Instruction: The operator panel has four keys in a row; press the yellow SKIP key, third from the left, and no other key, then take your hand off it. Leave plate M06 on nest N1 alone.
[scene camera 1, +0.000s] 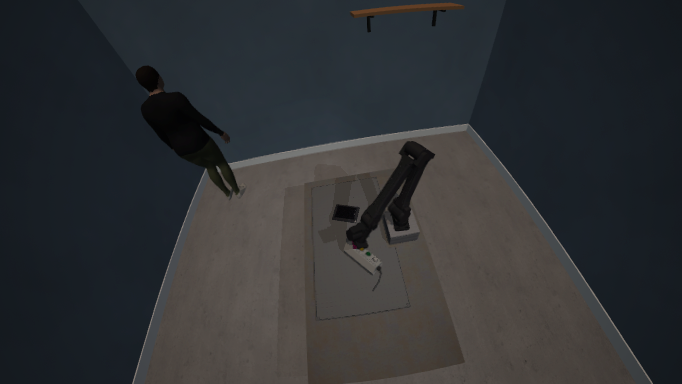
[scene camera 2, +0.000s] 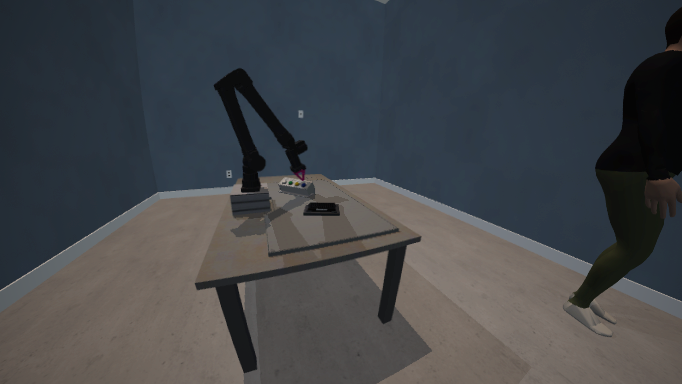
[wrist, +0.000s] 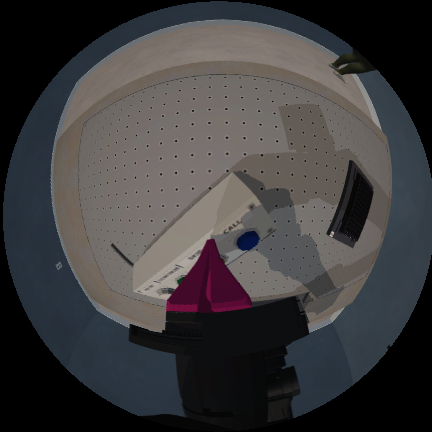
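Note:
The white operator panel lies on the perforated board. My gripper is shut and empty, its magenta tips low over the label side of the panel, near SKIP and CALL. The yellow SKIP key is mostly hidden behind the fingers in the wrist view. I cannot tell whether the tips touch the panel. The blue key is beside them; the green key is partly hidden in the wrist view.
A dark tray-like nest lies apart from the panel; its M06 and N1 markings are unreadable. My arm stands on a grey block. A cable leaves the panel. A person stands beyond the table.

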